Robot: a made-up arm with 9 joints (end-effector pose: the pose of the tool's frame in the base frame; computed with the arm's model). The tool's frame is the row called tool.
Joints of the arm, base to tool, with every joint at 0 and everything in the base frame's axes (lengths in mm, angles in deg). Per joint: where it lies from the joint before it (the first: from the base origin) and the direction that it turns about. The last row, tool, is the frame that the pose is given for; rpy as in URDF.
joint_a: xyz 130.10 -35.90 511.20 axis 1 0 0
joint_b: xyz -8.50 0.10 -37.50 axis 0 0 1
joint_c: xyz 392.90 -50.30 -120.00 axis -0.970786 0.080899 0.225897
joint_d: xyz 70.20 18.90 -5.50 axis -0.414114 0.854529 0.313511
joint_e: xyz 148.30 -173.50 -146.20 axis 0 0 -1
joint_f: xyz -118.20 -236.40 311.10 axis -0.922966 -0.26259 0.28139
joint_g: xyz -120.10 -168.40 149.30 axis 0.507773 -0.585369 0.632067
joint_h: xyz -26.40 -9.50 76.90 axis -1 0 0
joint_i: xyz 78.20 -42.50 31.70 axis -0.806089 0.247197 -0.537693
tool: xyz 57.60 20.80 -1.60 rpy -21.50 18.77 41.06
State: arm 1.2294 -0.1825 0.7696 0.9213 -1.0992 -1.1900 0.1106 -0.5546 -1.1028
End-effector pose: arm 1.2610 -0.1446 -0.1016 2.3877 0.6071 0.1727
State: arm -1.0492 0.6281 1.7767 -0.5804 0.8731 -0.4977 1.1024 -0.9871 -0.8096
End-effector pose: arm 0.2139 0.2176 0.6874 0.9112 0.4050 2.7821
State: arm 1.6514 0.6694 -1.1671 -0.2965 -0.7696 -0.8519 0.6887 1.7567 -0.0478
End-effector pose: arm 0.9343 0.7059 0.3807 1.5014 -1.2091 0.0853
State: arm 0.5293 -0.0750 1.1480 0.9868 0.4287 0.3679 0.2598 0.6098 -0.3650
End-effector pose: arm 0.9873 0.2342 0.7209 -1.6679 1.4451 1.4071
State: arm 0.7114 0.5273 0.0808 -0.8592 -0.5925 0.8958 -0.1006 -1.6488 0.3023
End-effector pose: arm 0.6136 -0.3894 0.3206 0.3912 -1.4187 1.3174
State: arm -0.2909 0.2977 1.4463 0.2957 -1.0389 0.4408 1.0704 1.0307 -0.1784
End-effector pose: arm 0.9189 0.6825 0.4808 0.6910 -0.4594 -2.4295
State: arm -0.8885 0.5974 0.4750 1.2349 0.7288 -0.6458 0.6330 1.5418 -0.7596
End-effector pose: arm 0.7320 0.5495 0.3165 2.4928 -1.6186 -0.9951
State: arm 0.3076 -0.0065 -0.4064 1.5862 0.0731 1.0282 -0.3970 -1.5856 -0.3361
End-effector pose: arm 1.1668 -0.1390 0.4752 0.7029 0.6652 1.4855
